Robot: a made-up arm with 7 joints. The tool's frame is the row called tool. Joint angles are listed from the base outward.
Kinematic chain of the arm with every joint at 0, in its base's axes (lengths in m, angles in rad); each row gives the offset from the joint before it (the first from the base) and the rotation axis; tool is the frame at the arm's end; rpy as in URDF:
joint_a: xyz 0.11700 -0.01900 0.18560 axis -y
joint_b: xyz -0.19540 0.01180 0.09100 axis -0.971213 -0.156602 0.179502
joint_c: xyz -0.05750 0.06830 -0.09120 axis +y
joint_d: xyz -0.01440 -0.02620 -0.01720 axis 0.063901 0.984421 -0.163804
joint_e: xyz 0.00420 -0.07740 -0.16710 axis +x
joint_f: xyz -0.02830 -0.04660 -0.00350 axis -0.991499 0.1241 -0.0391
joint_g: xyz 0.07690 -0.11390 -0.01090 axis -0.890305 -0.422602 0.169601
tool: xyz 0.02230 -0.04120 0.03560 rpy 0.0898 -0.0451 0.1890
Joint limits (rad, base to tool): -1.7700..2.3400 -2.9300..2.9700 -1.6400..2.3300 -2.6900..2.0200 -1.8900..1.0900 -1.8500..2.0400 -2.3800..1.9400
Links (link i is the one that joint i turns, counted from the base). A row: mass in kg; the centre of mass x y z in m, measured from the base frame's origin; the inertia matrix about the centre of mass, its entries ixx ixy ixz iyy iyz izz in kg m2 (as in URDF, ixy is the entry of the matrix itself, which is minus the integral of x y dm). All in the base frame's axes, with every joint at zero. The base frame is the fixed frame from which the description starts. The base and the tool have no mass.
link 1: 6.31; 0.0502 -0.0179 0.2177; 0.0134 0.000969 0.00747 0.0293 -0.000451 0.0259
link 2: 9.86; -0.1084 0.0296 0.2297; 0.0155 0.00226 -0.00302 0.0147 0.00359 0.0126
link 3: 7.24; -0.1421 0.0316 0.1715; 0.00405 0 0 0.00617 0 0.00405
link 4: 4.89; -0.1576 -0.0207 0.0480; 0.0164 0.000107 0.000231 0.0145 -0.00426 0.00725
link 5: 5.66; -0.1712 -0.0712 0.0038; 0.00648 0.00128 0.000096 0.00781 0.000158 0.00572
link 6: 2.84; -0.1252 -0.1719 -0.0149; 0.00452 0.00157 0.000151 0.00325 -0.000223 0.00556
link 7: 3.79; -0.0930 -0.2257 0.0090; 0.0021 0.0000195 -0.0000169 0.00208 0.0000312 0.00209
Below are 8 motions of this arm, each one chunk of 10 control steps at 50 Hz.
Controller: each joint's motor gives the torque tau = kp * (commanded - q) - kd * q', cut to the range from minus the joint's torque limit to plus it. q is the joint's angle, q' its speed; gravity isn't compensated. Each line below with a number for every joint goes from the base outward.
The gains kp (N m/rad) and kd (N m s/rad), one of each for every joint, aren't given. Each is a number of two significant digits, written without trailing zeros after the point. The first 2 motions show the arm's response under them.
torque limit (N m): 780 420 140 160 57 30 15
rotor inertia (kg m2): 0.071 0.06 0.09 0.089 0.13 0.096 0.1
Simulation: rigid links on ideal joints. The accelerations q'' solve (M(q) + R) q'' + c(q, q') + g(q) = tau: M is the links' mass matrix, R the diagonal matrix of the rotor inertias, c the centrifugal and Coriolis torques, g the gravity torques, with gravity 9.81 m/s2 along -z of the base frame. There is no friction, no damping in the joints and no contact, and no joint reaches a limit. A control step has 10 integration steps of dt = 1/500 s. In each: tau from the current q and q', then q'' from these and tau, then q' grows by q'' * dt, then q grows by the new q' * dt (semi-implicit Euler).
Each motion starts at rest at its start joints. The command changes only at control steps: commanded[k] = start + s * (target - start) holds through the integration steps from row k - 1 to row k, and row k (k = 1, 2, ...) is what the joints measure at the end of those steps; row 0 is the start. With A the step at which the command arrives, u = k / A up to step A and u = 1 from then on. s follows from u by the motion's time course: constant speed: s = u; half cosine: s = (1 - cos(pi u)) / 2; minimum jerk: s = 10 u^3 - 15 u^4 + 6 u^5; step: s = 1 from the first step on.
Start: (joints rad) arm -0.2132 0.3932 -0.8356 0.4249 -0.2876 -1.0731 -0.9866
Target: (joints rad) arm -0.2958 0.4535 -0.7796 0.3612 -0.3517 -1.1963 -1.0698
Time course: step
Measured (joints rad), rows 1 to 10:
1: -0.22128 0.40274 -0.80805 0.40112 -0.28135 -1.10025 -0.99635
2: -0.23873 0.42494 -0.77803 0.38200 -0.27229 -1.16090 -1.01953
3: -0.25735 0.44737 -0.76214 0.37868 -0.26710 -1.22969 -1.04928
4: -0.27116 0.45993 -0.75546 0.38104 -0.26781 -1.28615 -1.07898
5: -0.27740 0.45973 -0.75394 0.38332 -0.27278 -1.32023 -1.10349
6: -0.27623 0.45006 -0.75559 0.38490 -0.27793 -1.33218 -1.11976
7: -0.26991 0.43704 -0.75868 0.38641 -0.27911 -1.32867 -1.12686
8: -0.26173 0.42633 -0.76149 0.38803 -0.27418 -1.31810 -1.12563
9: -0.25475 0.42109 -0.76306 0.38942 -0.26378 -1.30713 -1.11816
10: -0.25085 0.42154 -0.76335 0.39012 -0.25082 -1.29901 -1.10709
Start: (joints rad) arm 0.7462 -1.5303 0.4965 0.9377 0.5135 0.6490 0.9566
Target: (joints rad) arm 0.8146 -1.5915 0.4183 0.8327 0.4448 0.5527 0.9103
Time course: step
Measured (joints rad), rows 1 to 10:
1: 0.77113 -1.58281 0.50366 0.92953 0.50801 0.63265 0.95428
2: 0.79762 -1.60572 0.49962 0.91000 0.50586 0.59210 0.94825
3: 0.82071 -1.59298 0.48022 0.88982 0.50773 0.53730 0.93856
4: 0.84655 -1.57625 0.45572 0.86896 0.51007 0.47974 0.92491
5: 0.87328 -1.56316 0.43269 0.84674 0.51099 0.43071 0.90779
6: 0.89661 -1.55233 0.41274 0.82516 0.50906 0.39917 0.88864
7: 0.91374 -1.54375 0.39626 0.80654 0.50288 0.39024 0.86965
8: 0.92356 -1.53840 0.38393 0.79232 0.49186 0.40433 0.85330
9: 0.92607 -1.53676 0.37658 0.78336 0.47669 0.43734 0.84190
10: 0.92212 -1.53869 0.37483 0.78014 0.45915 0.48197 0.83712
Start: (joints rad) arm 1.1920 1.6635 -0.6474 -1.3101 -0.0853 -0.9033 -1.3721
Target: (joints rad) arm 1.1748 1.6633 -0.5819 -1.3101 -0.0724 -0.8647 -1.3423
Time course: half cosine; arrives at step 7
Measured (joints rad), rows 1 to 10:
1: 1.19727 1.66231 -0.64686 -1.31380 -0.08598 -0.90431 -1.37237
2: 1.20656 1.65851 -0.64770 -1.32370 -0.08866 -0.90703 -1.37272
3: 1.21425 1.65568 -0.65022 -1.33835 -0.09438 -0.90886 -1.37193
4: 1.21736 1.65588 -0.65384 -1.35582 -0.10236 -0.90721 -1.36875
5: 1.21583 1.65864 -0.65814 -1.37347 -0.11046 -0.90088 -1.36249
6: 1.21170 1.66228 -0.66266 -1.38841 -0.11681 -0.89011 -1.35335
7: 1.20760 1.66513 -0.66692 -1.39830 -0.12070 -0.87640 -1.34255
8: 1.20528 1.66623 -0.66974 -1.40272 -0.12269 -0.86183 -1.33188
9: 1.20501 1.66563 -0.66953 -1.40295 -0.12400 -0.84830 -1.32302
10: 1.20595 1.66406 -0.66588 -1.40018 -0.12565 -0.83724 -1.31717

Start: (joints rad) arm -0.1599 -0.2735 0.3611 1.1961 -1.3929 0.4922 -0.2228
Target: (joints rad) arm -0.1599 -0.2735 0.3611 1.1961 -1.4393 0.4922 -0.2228
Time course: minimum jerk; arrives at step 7
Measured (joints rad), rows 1 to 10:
1: -0.15379 -0.27241 0.36197 1.19757 -1.39346 0.49224 -0.22289
2: -0.14118 -0.26828 0.35926 1.19670 -1.39488 0.49254 -0.22285
3: -0.12662 -0.26311 0.34890 1.19020 -1.39646 0.49185 -0.22272
4: -0.11258 -0.25922 0.33156 1.17851 -1.39832 0.48873 -0.22287
5: -0.10027 -0.25701 0.31112 1.16408 -1.40119 0.48301 -0.22363
6: -0.09030 -0.25578 0.29229 1.14995 -1.40536 0.47580 -0.22509
7: -0.08307 -0.25491 0.27869 1.13871 -1.41011 0.46885 -0.22705
8: -0.07891 -0.25425 0.27194 1.13191 -1.41436 0.46367 -0.22913
9: -0.07804 -0.25398 0.27194 1.12998 -1.41735 0.46106 -0.23091
10: -0.08034 -0.25436 0.27741 1.13240 -1.41884 0.46106 -0.23203

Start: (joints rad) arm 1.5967 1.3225 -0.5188 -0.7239 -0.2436 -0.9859 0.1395
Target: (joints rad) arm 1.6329 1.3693 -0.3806 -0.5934 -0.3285 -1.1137 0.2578
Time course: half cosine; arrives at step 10
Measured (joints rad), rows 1 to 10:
1: 1.60007 1.32328 -0.51608 -0.72516 -0.24813 -0.98508 0.14030
2: 1.60701 1.32509 -0.51169 -0.72505 -0.26112 -0.98215 0.14355
3: 1.61501 1.32911 -0.50548 -0.72125 -0.28205 -0.97723 0.15088
4: 1.62258 1.33611 -0.49542 -0.71310 -0.30945 -0.97114 0.16352
5: 1.62905 1.34528 -0.48031 -0.70023 -0.34106 -0.96501 0.18179
6: 1.63439 1.35484 -0.46008 -0.68258 -0.37407 -0.96017 0.20495
7: 1.63888 1.36297 -0.43551 -0.66064 -0.40551 -0.95780 0.23122
8: 1.64275 1.36836 -0.40811 -0.63564 -0.43262 -0.95867 0.25808
9: 1.64598 1.37032 -0.38004 -0.60946 -0.45321 -0.96283 0.28264
10: 1.64835 1.36871 -0.35399 -0.58446 -0.46579 -0.96950 0.30204

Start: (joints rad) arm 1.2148 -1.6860 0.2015 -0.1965 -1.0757 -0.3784 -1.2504
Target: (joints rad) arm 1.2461 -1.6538 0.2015 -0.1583 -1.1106 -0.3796 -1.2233
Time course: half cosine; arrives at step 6
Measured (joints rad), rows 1 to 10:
1: 1.21952 -1.68526 0.20599 -0.19069 -1.07618 -0.37689 -1.25056
2: 1.22920 -1.67946 0.21783 -0.17678 -1.07636 -0.37527 -1.25074
3: 1.24162 -1.66834 0.23288 -0.15738 -1.07577 -0.37576 -1.25015
4: 1.25597 -1.65464 0.24731 -0.13635 -1.07420 -0.37924 -1.24807
5: 1.27089 -1.64105 0.25881 -0.11812 -1.07104 -0.38589 -1.24430
6: 1.28433 -1.62967 0.26611 -0.10641 -1.06542 -0.39515 -1.23939
7: 1.29430 -1.62193 0.26803 -0.10235 -1.05695 -0.40594 -1.23436
8: 1.29956 -1.61835 0.26404 -0.10434 -1.04655 -0.41708 -1.23018
9: 1.30002 -1.61873 0.25562 -0.11002 -1.03608 -0.42749 -1.22756
10: 1.29646 -1.62234 0.24573 -0.11713 -1.02763 -0.43614 -1.22677

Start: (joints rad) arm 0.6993 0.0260 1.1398 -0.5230 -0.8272 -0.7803 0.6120
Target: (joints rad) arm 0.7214 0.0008 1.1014 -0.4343 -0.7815 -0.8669 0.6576
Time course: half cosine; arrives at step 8
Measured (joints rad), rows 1 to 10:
1: 0.70556 0.02515 1.14337 -0.51604 -0.82578 -0.78110 0.61255
2: 0.71805 0.02253 1.14699 -0.50183 -0.81879 -0.78730 0.61459
3: 0.73097 0.01811 1.14358 -0.48567 -0.80418 -0.80351 0.61865
4: 0.74159 0.01250 1.13254 -0.47081 -0.78270 -0.83148 0.62473
5: 0.74974 0.00654 1.11778 -0.45829 -0.75681 -0.86973 0.63229
6: 0.75621 0.00091 1.10407 -0.44797 -0.72919 -0.91449 0.64033
7: 0.76154 -0.00393 1.09473 -0.43985 -0.70195 -0.96093 0.64768
8: 0.76553 -0.00763 1.09108 -0.43463 -0.67648 -1.00417 0.65307
9: 0.76771 -0.01003 1.09185 -0.43203 -0.65401 -1.03979 0.65556
10: 0.76791 -0.01129 1.09443 -0.43031 -0.63594 -1.06431 0.65488

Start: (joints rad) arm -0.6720 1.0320 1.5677 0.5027 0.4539 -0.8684 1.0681
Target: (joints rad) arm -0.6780 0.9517 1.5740 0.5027 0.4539 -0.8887 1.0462
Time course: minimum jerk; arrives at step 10
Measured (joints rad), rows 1 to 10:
1: -0.66800 1.03135 1.57011 0.50234 0.44881 -0.86733 1.06931
2: -0.65924 1.02700 1.57258 0.50343 0.43942 -0.86583 1.07253
3: -0.64893 1.01787 1.57279 0.50506 0.43177 -0.86672 1.07703
4: -0.63957 1.00474 1.57040 0.50514 0.42940 -0.87263 1.08162
5: -0.63269 0.98930 1.56537 0.50246 0.43316 -0.88491 1.08486
6: -0.62874 0.97379 1.55801 0.49692 0.44191 -0.90317 1.08554
7: -0.62727 0.96049 1.54905 0.48925 0.45347 -0.92540 1.08299
8: -0.62728 0.95116 1.53957 0.48060 0.46554 -0.94855 1.07734
9: -0.62773 0.94648 1.53068 0.47223 0.47629 -0.96938 1.06952
10: -0.62790 0.94549 1.52325 0.46511 0.48463 -0.98519 1.06098

